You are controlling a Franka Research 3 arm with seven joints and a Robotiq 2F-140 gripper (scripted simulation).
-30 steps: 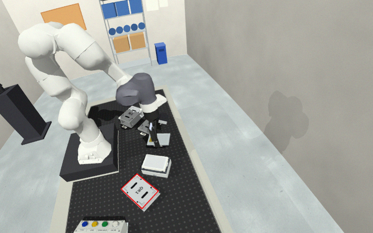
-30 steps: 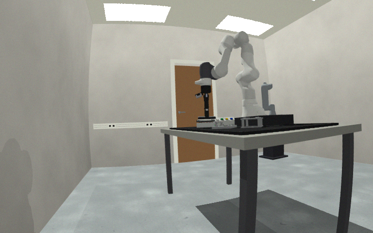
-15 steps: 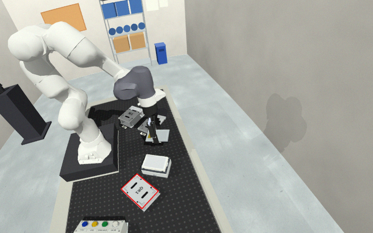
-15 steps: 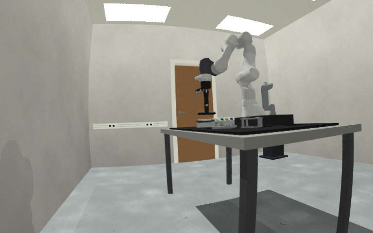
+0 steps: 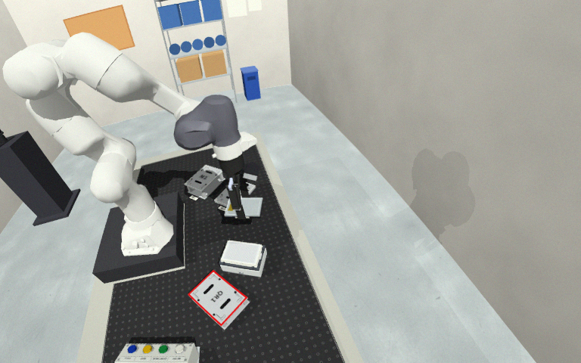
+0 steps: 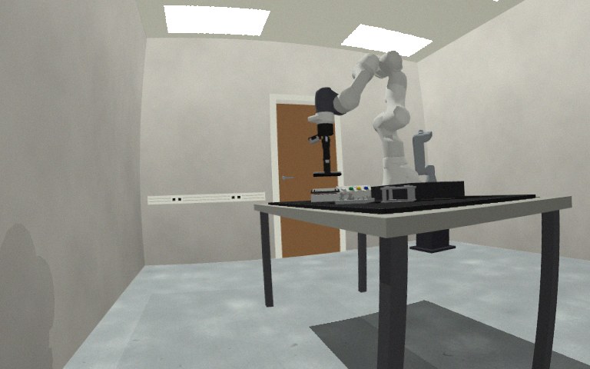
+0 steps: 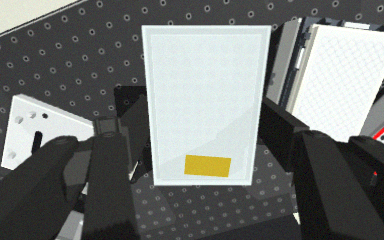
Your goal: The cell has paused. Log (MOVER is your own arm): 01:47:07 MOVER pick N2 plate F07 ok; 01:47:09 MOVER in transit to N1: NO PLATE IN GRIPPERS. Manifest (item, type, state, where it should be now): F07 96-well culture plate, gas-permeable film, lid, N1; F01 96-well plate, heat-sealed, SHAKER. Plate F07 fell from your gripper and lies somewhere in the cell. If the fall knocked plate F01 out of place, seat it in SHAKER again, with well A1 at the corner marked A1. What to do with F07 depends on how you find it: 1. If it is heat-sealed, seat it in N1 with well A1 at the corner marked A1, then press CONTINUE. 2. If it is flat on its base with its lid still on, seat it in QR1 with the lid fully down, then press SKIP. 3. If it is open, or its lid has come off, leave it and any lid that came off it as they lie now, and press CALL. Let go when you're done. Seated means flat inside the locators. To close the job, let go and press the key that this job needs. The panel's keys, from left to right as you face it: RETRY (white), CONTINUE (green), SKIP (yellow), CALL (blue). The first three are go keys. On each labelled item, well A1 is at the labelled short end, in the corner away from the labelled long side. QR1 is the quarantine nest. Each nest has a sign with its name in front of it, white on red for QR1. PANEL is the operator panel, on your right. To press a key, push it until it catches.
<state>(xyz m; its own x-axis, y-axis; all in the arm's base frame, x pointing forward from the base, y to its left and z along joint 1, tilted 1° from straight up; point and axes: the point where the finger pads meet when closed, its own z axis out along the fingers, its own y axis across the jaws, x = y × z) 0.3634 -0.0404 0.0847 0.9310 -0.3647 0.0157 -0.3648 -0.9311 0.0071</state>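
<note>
The white 96-well plate is 14 cm to the right of my hand, 9 cm below it and 5 cm behind it. The rest, counted from my hand: pale flat rectangular piece: 1 cm below; white retry key: 41 cm to the right, 29 cm behind, 9 cm below; green continue key: 40 cm to the right, 34 cm behind, 9 cm below.
</note>
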